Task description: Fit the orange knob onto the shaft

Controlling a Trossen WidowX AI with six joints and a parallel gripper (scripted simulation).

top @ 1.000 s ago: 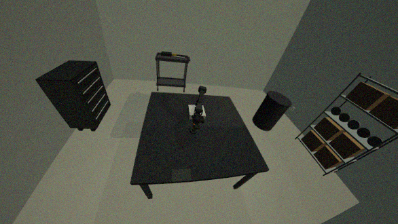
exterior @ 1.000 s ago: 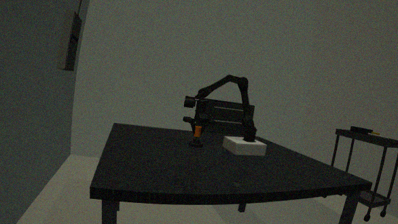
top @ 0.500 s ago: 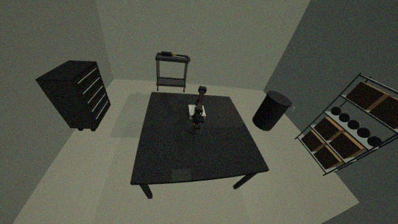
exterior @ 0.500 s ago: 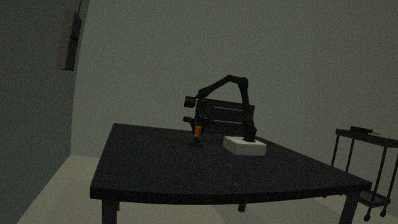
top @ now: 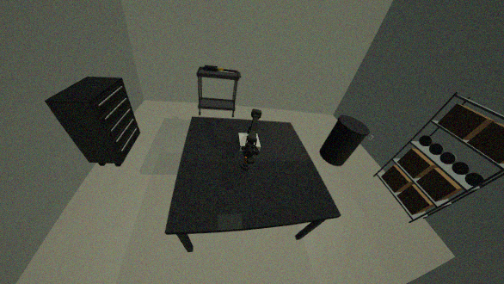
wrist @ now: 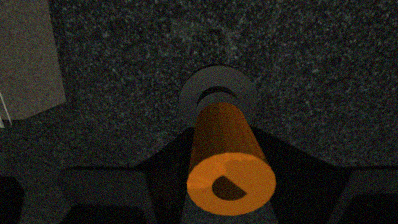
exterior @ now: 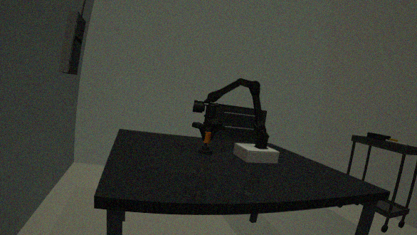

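My gripper tip is 20 mm below the orange knob. The rest, counted from my gripper tip: round pedestal (40 mm below).
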